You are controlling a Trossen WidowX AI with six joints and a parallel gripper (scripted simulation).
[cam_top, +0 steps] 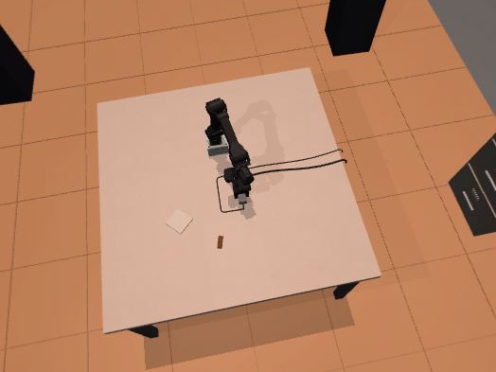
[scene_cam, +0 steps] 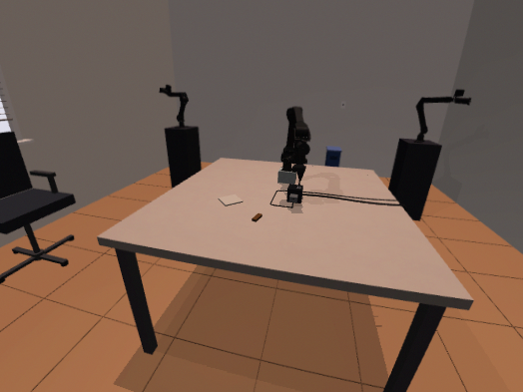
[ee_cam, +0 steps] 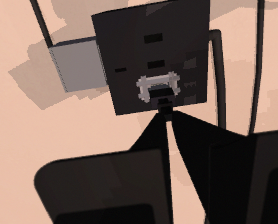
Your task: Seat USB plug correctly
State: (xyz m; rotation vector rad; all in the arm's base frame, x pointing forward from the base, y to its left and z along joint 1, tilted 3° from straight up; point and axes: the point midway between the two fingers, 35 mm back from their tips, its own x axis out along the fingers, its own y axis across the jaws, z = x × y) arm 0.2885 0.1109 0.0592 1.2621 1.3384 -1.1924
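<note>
Now: the metal socket frame 5 cm below my gripper tip. Also, from my gripper tip: white flat pad 11 cm ahead, 35 cm to the right, 11 cm below; small brown block 26 cm ahead, 16 cm to the right, 11 cm below; dark USB plug 2 cm below.
</note>
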